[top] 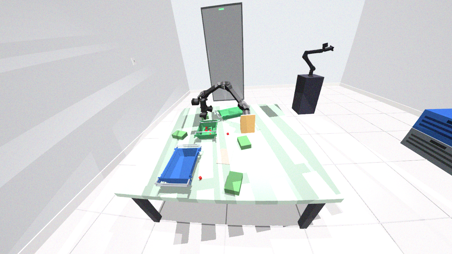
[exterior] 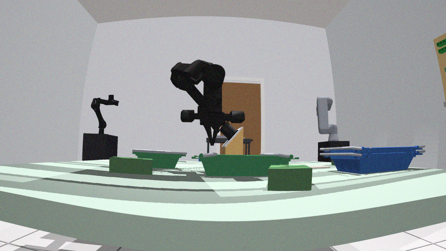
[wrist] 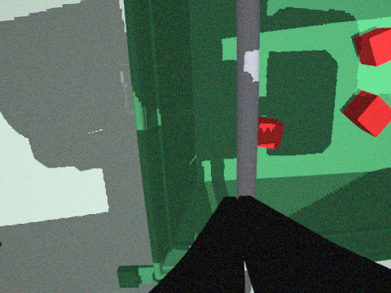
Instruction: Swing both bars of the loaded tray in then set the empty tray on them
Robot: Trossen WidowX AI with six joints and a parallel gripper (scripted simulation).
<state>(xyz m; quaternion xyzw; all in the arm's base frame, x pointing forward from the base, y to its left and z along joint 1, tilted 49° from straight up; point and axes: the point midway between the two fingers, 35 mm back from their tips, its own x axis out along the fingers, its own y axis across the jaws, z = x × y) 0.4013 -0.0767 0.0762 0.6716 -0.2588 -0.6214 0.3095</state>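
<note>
Now: gripper tip 25 cm past the green tray, 23 cm to the left of it and 4 cm above it. Also, from my gripper tip: beige card (43 cm to the left, 21 cm behind, 8 cm below).
</note>
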